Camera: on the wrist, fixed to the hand. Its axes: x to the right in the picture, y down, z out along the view.
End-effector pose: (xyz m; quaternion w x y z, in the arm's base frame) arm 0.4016 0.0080 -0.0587 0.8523 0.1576 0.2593 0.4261
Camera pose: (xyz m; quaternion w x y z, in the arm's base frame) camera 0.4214 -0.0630 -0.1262 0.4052 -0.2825 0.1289 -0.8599
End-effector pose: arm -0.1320 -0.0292 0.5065 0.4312 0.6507 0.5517 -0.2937
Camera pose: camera -0.2266 -0.0042 0.5270 0.2842 0.5867 -0.6357 0.4134
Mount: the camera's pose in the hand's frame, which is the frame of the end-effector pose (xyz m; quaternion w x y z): -0.0267 -0.0875 -0.0403 0.0322 0.0267 0.0104 0.9991
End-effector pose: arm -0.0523 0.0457 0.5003 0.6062 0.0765 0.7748 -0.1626
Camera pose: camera -0.1100 -0.0202 0.5485 0.1719 0.7944 -0.0495 0.5805
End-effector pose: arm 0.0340 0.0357 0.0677 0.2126 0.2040 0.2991 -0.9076
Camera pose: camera 0.0214 0.1321 0.0912 0.9050 0.3205 -0.2162 0.1773
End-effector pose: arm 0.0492 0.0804 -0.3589 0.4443 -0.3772 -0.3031 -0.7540
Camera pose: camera -0.0329 0.0971 -0.4134 0.7808 -0.2952 0.3516 0.4238
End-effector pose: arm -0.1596 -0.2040 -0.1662 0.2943 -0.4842 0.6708 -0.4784
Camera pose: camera -0.1524 -0.1712 -0.0721 0.4934 0.6675 0.4957 0.2557
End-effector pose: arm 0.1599 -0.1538 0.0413 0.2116 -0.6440 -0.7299 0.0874
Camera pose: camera 0.1000 -0.1993 0.1071 0.0557 0.7453 -0.6245 -0.2270
